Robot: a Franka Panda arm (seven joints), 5 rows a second.
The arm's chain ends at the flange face. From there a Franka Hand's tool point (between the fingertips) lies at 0.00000 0.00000 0.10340 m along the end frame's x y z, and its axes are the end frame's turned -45 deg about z.
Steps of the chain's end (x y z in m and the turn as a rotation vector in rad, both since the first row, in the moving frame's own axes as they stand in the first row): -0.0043, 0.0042, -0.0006, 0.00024, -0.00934, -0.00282; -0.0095, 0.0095, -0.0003, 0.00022, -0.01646, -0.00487; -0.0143, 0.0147, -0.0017, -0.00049, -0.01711, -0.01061; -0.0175, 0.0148, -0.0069, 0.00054, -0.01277, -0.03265; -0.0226, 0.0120, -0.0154, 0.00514, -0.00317, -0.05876
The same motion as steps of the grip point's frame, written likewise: -0.0067, -0.0008, -0.0006, 0.00677, -0.00643, -0.00282; -0.0146, -0.0012, -0.0003, 0.01179, -0.01148, -0.00487; -0.0218, -0.0009, -0.0017, 0.01175, -0.01245, -0.01061; -0.0237, -0.0029, -0.0069, 0.00941, -0.00865, -0.03265; -0.0243, -0.0081, -0.0154, 0.00588, 0.00139, -0.05876
